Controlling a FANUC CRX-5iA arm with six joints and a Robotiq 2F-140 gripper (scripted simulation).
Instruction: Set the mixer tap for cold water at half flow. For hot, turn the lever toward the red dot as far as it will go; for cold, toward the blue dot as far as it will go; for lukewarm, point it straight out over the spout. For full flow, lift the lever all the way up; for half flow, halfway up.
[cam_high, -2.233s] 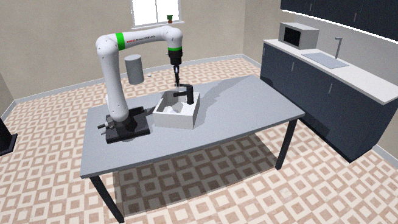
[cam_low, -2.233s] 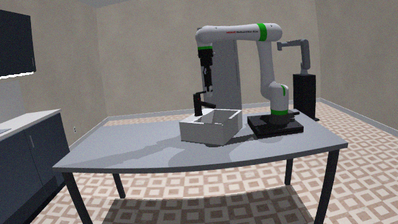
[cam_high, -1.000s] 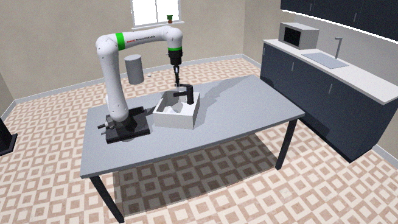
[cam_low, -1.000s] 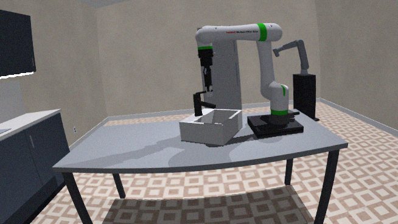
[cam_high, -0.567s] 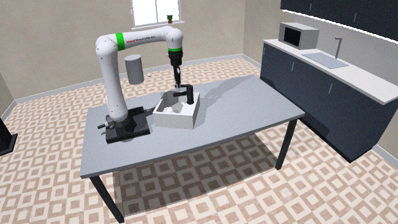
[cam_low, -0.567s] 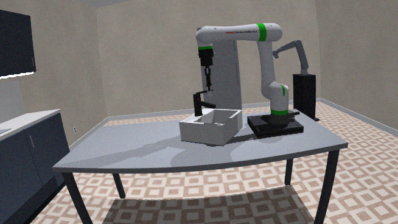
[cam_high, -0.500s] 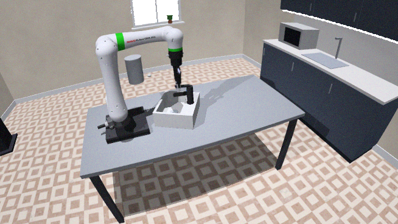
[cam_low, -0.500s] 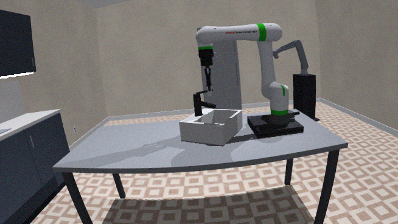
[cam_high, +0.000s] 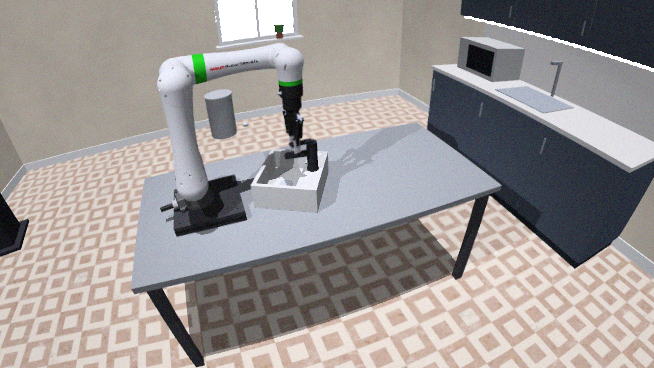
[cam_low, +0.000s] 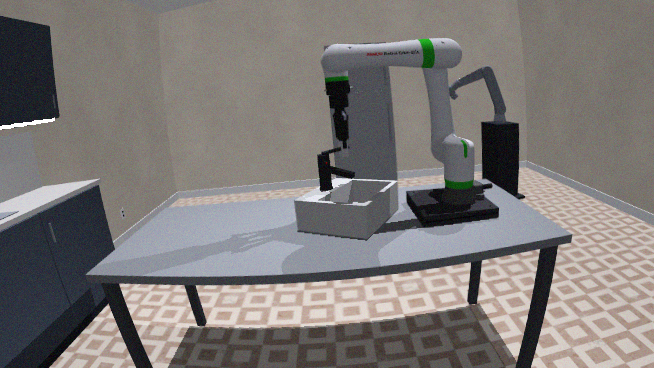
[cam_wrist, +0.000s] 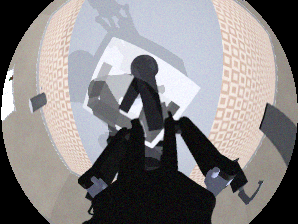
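Now: the lever 3 cm ahead of my hand. Round my hand: white basin (24 cm below, 8 cm to the left, 1 cm behind).
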